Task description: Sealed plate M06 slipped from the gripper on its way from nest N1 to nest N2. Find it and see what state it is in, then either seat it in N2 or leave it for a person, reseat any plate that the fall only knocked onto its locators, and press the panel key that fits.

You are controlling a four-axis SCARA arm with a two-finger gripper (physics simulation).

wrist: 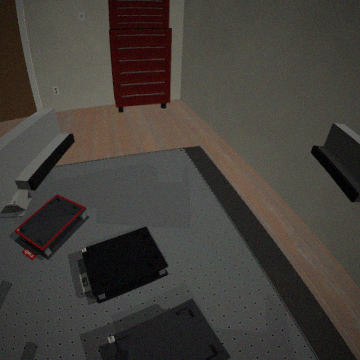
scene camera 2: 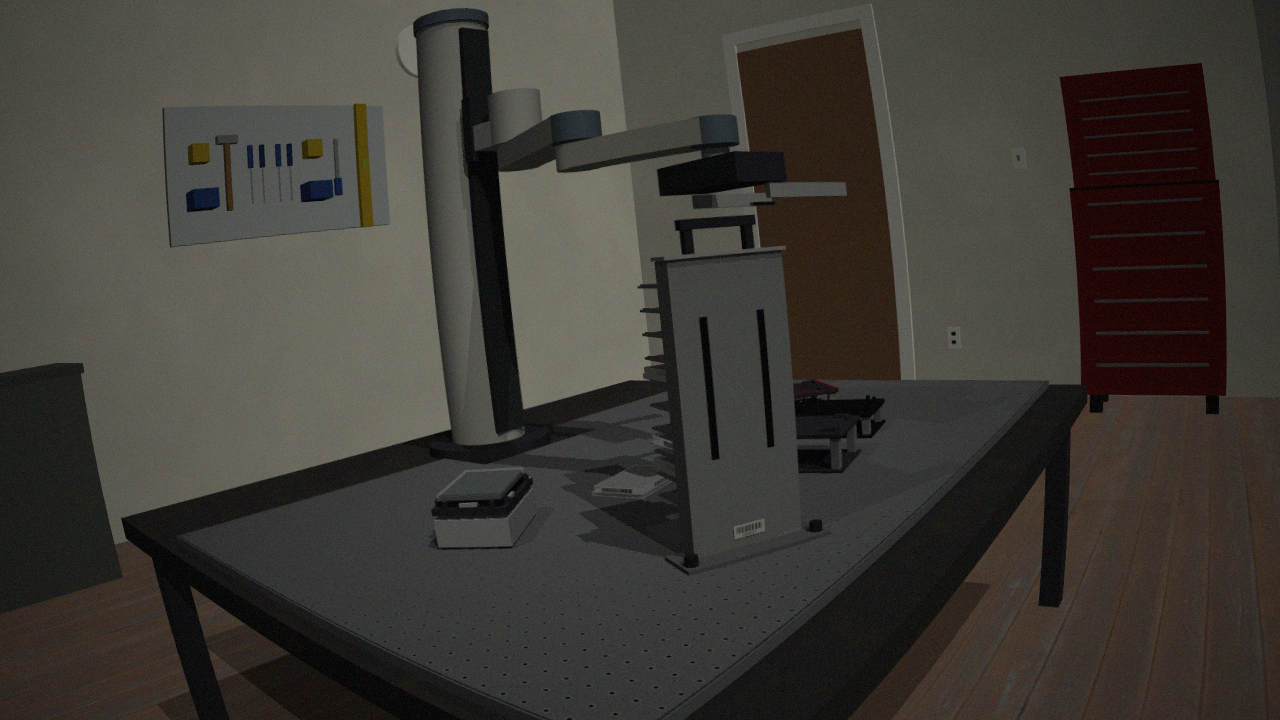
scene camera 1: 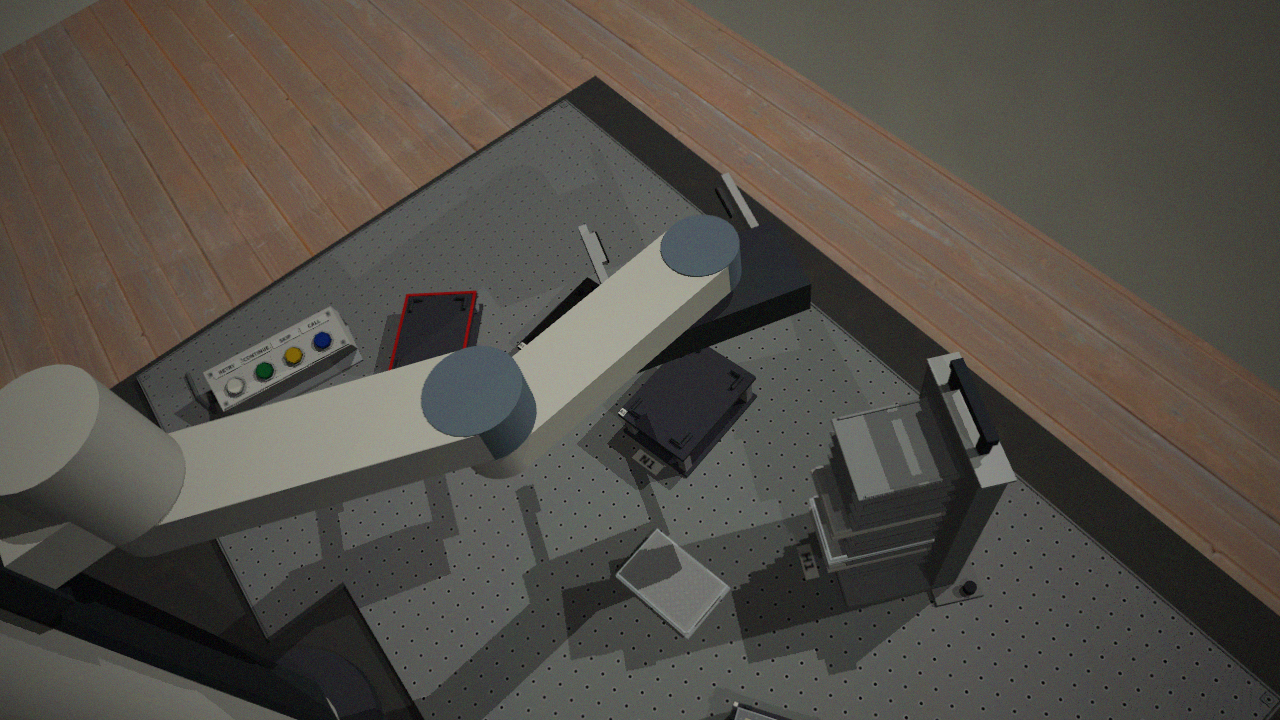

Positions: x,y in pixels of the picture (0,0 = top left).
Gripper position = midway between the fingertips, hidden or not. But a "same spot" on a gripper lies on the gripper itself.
gripper: wrist; scene camera 2; scene camera 1 654,205
same spot on gripper: [wrist: 39,144] = [scene camera 2: 761,200]
